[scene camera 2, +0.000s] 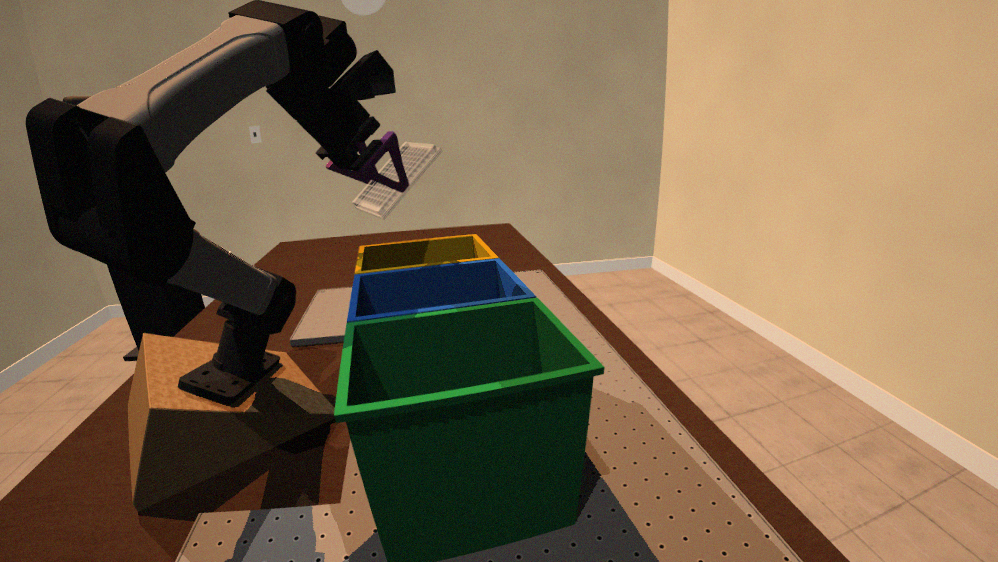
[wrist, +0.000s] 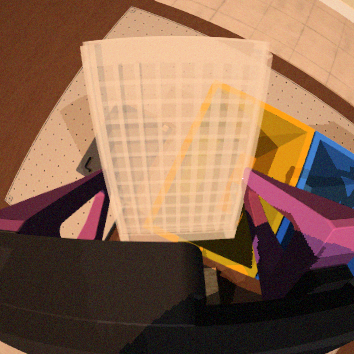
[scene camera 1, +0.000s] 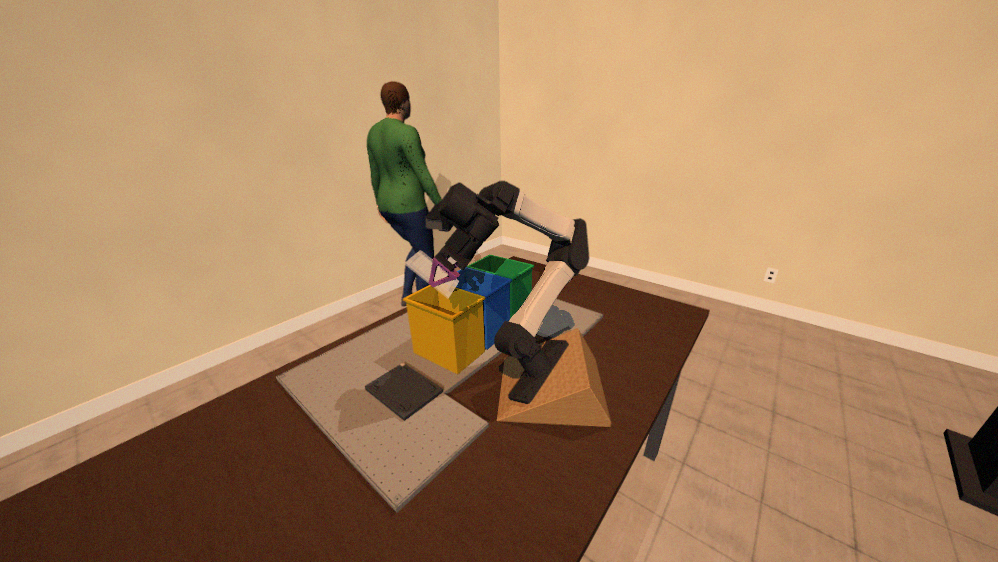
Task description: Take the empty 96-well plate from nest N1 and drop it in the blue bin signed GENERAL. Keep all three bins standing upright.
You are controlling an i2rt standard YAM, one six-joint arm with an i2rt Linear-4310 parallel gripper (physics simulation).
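Note:
The translucent 96-well plate (scene camera 1: 420, 267) (scene camera 2: 420, 161) (wrist: 175, 125) is tilted and held across its width between the purple fingers. My gripper (scene camera 1: 444, 273) (scene camera 2: 380, 174) (wrist: 176, 175) is shut on it, above the yellow bin (scene camera 1: 444, 335) (scene camera 2: 426, 254) (wrist: 287, 142) in scene camera 1 and the wrist view. The blue bin (scene camera 1: 497, 307) (scene camera 2: 429, 287) (wrist: 330, 172) stands upright between the yellow bin and the green bin (scene camera 1: 520, 282) (scene camera 2: 481, 460), which are upright too. The dark nest (scene camera 1: 403, 390) (wrist: 89, 162) holds no plate. The signs on the bins cannot be read.
The bins stand in a row on a perforated board (scene camera 1: 412, 464) (scene camera 2: 649, 446) (wrist: 45, 150) on the brown table (scene camera 1: 244, 488). The arm's base sits on a wooden wedge block (scene camera 1: 590, 404) (scene camera 2: 160, 370). A person in a green top (scene camera 1: 396, 164) stands behind the table in scene camera 1.

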